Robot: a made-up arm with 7 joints. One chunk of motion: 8 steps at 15 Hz.
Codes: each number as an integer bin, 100 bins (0 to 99) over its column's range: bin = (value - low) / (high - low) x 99, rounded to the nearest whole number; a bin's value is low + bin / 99 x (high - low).
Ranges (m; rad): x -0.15..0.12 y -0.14..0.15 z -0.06..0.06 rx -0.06..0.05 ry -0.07..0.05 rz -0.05..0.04
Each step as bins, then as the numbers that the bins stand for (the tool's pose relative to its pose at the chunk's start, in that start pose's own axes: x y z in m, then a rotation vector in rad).
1 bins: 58 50 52 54 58 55
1 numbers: 0.0082 0.0065 0.0030 0.0000 0.0003 0.0000
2 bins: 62 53 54 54 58 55
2 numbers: 0.0191 0.0153 0.0055 0.0000 0.0003 0.0000
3 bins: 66 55 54 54 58 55
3 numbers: 0.0300 0.0211 0.0055 0.0000 0.0003 0.0000
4 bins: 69 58 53 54 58 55
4 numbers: 0.0382 0.0299 0.0042 0.0000 0.0003 0.0000
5 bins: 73 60 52 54 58 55
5 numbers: 0.0491 0.0358 0.0030 0.0000 0.0003 0.0000
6 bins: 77 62 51 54 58 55
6 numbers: 0.0600 0.0416 0.0018 0.0000 0.0003 0.0000
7 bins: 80 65 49 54 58 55
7 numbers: 0.0682 0.0504 -0.0006 0.0000 0.0003 0.0000
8 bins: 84 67 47 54 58 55
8 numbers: 0.0791 0.0563 -0.0030 0.0000 0.0003 0.0000
